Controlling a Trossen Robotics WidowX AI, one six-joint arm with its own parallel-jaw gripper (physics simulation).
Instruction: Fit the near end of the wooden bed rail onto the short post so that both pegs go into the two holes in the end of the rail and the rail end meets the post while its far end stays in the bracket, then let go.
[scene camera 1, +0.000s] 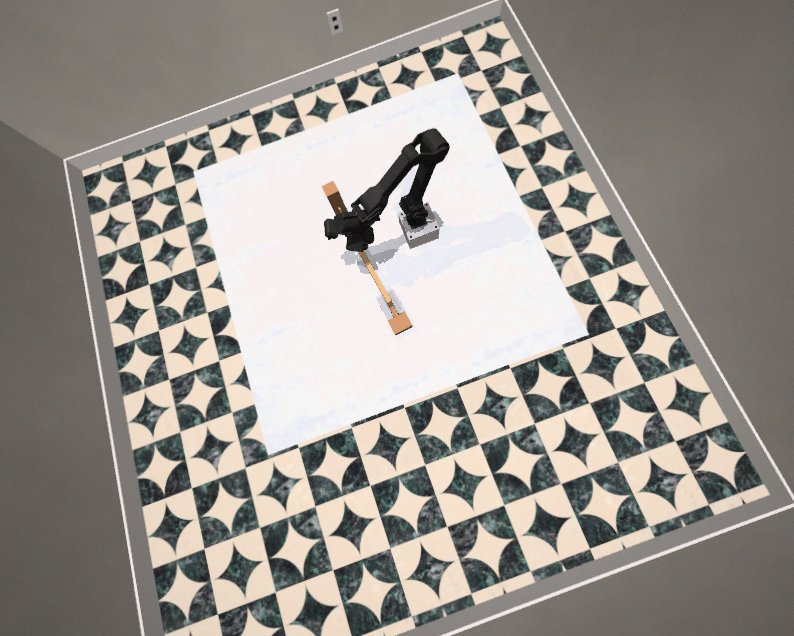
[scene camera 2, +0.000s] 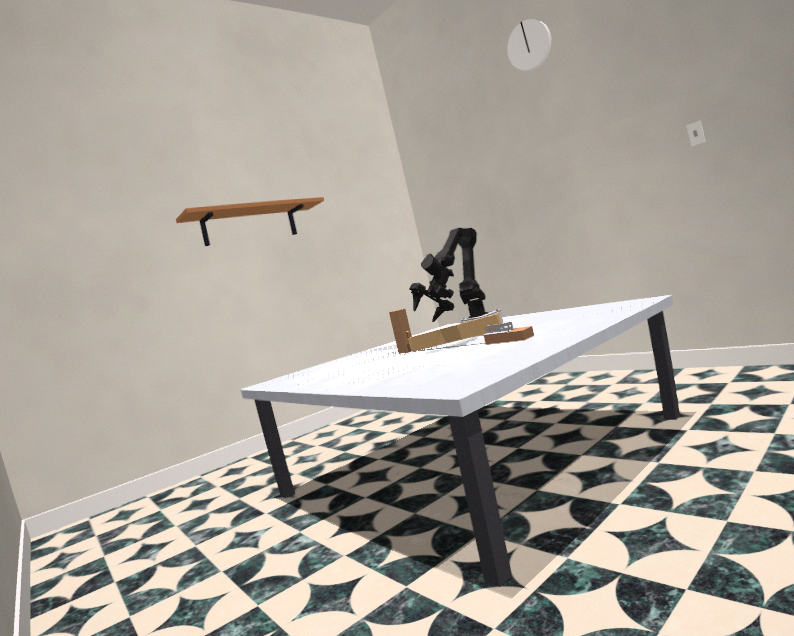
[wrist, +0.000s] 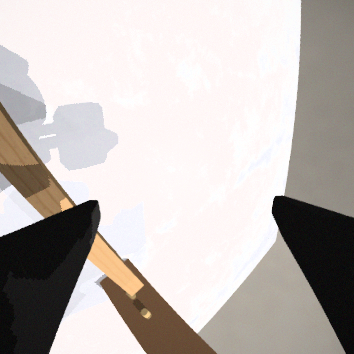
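Pixels of known places: gripper, fingertip midpoint: (scene camera 1: 339, 240) (scene camera 2: 423, 316) (wrist: 187, 206); arm's base, origin of the base link: (scene camera 1: 416, 219) (scene camera 2: 478, 315).
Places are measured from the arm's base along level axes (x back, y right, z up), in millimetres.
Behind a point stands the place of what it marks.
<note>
The wooden rail (scene camera 1: 376, 275) {z 10, x -224, y -166 mm} (scene camera 2: 450, 332) {z -21, x -255, y -73 mm} (wrist: 112, 263) {z -13, x -273, y 79 mm} slopes down towards the upright brown post (scene camera 1: 330, 188) {z 100, x -277, y 187 mm} (scene camera 2: 398, 325) {z 39, x -302, y 173 mm} (wrist: 165, 325) {z 28, x -283, y 162 mm}. Its near end is low at the post's foot. A peg (wrist: 146, 314) {z 8, x -274, y 154 mm} stands out from the post, uncovered, beyond the rail end in the wrist view; a second peg is partly hidden by the rail end. The rail's far end is raised at the grey bracket (scene camera 2: 505, 326) {z -23, x -219, y -317 mm}; how it sits there is unclear. My gripper (scene camera 2: 425, 315) {z 60, x -310, y -4 mm} (wrist: 187, 206) {z 60, x -310, y -4 mm} is open and empty above the rail near the post, turned at an angle to the rail.
An orange-brown block (scene camera 1: 401, 323) {z -44, x -196, y -365 mm} (scene camera 2: 520, 334) {z -57, x -236, y -387 mm} lies at the bracket end of the rail. The arm's base (scene camera 1: 420, 228) {z 1, x 1, y -41 mm} stands beside the rail on the white table (scene camera 1: 463, 284) {z -80, x 93, y -294 mm} (scene camera 2: 371, 377) {z -80, x -666, y -87 mm}. The table edge curves past the right finger in the wrist view.
</note>
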